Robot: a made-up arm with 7 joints.
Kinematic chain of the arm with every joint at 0, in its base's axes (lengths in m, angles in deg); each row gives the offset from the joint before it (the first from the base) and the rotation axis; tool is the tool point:
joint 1: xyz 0 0 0.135 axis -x
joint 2: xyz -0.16 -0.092 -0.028 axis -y
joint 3: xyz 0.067 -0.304 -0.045 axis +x
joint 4: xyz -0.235 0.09 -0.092 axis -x
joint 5: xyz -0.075 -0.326 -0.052 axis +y
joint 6: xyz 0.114 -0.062 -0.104 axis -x
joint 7: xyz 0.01 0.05 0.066 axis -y
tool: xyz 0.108 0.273 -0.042
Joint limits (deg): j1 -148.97..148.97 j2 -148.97..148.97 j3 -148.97..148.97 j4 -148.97..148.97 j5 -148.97..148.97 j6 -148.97..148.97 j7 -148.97..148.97
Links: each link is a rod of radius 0.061 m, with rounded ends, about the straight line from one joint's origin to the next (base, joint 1, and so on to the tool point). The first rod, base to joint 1, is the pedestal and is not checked.
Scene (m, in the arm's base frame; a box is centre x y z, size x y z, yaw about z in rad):
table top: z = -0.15
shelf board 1: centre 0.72 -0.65 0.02 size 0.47 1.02 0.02 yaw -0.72
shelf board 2: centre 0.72 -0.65 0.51 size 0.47 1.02 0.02 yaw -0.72
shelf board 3: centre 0.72 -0.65 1 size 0.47 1.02 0.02 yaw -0.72
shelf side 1: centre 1.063 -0.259 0.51 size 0.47 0.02 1 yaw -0.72
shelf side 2: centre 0.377 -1.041 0.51 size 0.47 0.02 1 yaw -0.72
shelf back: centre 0.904 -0.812 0.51 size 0.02 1.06 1 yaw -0.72
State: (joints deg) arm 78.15 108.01 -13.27 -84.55 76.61 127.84 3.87
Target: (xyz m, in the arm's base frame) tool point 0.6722 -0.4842 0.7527
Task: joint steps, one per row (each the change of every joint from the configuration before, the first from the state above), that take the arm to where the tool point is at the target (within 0.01 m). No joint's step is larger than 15 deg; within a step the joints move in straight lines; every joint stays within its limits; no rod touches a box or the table.
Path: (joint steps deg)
1: 4.18 1.59 -2.11 0.74 -4.19 -12.17 3.56
2: 4.17 1.59 -2.11 0.74 -4.19 -12.16 3.57
3: 4.18 1.60 -2.10 0.73 -4.18 -12.17 3.56
4: 4.18 1.59 -2.11 0.74 -4.19 -12.17 3.56
5: 4.17 1.59 -2.11 0.74 -4.19 -12.17 3.57
6: 11.16 -7.89 2.00 2.45 9.68 6.46 -2.82
7: 11.17 -7.90 2.00 2.46 9.68 6.45 -2.82
8: 11.16 -7.89 2.00 2.45 9.69 6.45 -2.81
9: -12.35 1.63 -3.38 1.61 0.41 12.65 -3.42
10: -12.34 1.63 -3.37 1.61 0.41 12.64 -3.42
11: -12.35 1.64 -3.37 1.60 0.41 12.64 -3.42

